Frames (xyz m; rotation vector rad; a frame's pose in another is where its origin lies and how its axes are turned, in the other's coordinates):
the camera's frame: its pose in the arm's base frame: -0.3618 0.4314 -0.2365 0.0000 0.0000 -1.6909
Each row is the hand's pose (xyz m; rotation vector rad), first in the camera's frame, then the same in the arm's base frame.
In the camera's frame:
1: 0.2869 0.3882 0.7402 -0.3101 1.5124 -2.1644
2: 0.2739 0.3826 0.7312 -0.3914 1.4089 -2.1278
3: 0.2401 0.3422 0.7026 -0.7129 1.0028 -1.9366
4: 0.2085 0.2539 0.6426 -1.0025 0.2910 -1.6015
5: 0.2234 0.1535 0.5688 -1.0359 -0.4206 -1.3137
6: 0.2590 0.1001 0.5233 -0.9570 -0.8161 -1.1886
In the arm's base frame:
1: -0.0108 0.1001 0.5037 -0.8427 -1.1243 1.7526
2: -0.0148 0.1136 0.4947 -0.7450 -1.1509 1.8441
3: -0.0508 0.1520 0.4661 -0.2922 -1.2623 2.1681
4: -0.1347 0.1940 0.4061 0.5555 -1.1714 2.5743
5: -0.2362 0.1912 0.3323 1.3847 -0.6857 2.7325
6: -0.2935 0.1623 0.2868 -1.6799 0.2356 -2.5512

